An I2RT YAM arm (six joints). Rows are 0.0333 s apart.
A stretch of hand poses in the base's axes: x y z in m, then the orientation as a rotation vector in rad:
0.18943, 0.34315, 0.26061, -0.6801, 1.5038, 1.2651
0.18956, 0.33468, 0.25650, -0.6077, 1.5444, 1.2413
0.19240, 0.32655, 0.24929, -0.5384, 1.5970, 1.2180
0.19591, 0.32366, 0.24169, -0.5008, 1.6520, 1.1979
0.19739, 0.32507, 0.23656, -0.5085, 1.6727, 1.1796
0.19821, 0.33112, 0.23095, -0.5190, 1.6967, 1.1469
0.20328, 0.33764, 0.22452, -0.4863, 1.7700, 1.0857
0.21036, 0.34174, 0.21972, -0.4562, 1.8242, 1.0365
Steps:
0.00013, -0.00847, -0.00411, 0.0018, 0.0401, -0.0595
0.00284, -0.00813, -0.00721, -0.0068, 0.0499, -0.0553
0.00351, -0.00289, -0.00760, -0.0215, 0.0447, -0.0317
0.00148, 0.00141, -0.00513, -0.0230, 0.0059, -0.0041
0.00082, 0.00605, -0.00561, -0.0330, 0.0016, -0.0103
0.00507, 0.00652, -0.00643, -0.0533, 0.0411, -0.0499
0.00708, 0.00410, -0.00480, -0.0391, 0.0317, -0.0418

